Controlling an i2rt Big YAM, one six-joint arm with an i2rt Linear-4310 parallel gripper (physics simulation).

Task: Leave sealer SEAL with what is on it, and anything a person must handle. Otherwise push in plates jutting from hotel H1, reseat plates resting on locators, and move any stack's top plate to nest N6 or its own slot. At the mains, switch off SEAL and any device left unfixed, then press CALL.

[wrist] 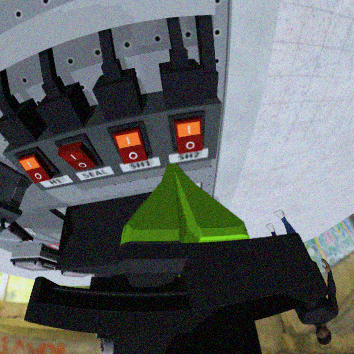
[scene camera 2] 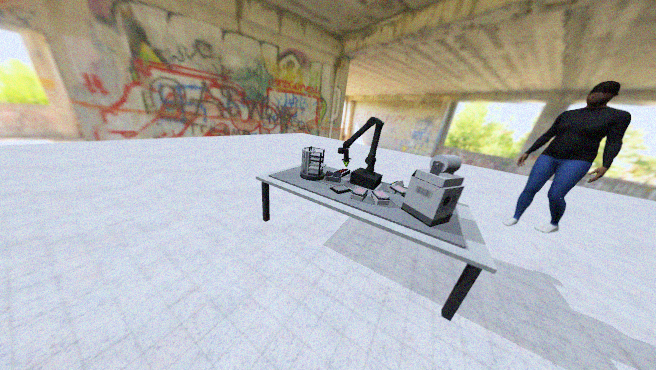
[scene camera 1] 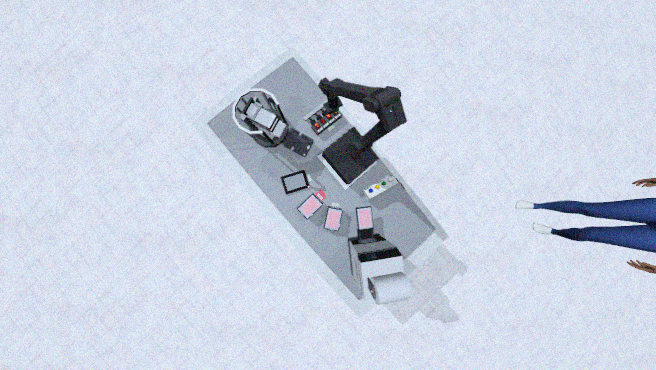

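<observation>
The mains strip has four rockers in the wrist view. H1, SH1 and SH2 glow orange at their "I" ends; SEAL is dark. My gripper is shut and empty, its green tips over the strip's label edge near SH1 and SH2; contact cannot be told. Hotel H1 is the round rack. Sealer SEAL has a pink-topped plate on its tray. Two pink-topped plates or stacks stand nearby.
A black frame lies mid-table. A dark flat unit is beside the hotel. A white panel with coloured buttons is right of the arm base. Black plugs and cables rise behind the rockers. A person stands beyond the table.
</observation>
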